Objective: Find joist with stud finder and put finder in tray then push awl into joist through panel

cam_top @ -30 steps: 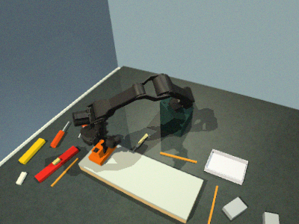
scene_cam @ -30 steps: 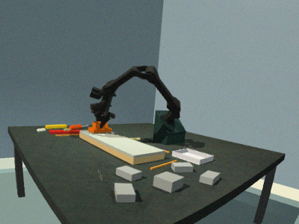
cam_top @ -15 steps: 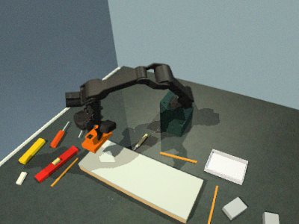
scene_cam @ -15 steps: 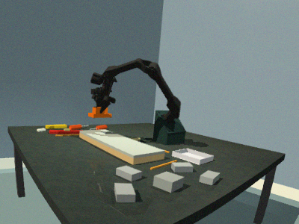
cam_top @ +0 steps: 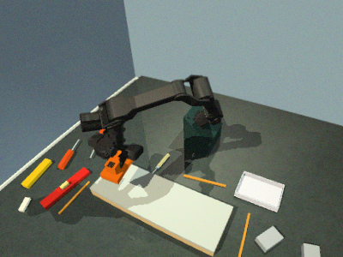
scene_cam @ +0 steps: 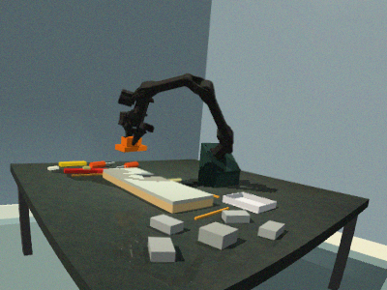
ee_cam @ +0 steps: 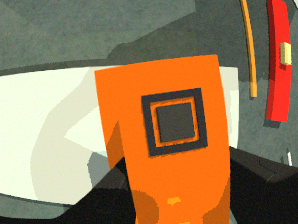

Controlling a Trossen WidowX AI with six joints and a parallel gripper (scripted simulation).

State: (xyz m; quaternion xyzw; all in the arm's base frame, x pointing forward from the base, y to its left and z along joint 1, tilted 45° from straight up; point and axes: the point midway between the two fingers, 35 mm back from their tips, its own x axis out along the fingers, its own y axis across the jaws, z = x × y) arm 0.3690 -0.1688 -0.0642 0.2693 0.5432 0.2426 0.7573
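Now: the square indicator 30 mm above my gripper tip and 20 mm ahead of it. Also, from my gripper tip: orange stud finder: 20 mm above, 10 mm ahead; awl: 180 mm behind, 160 mm below, 60 mm to the left; red level: 240 mm to the right, 150 mm below, 90 mm ahead.
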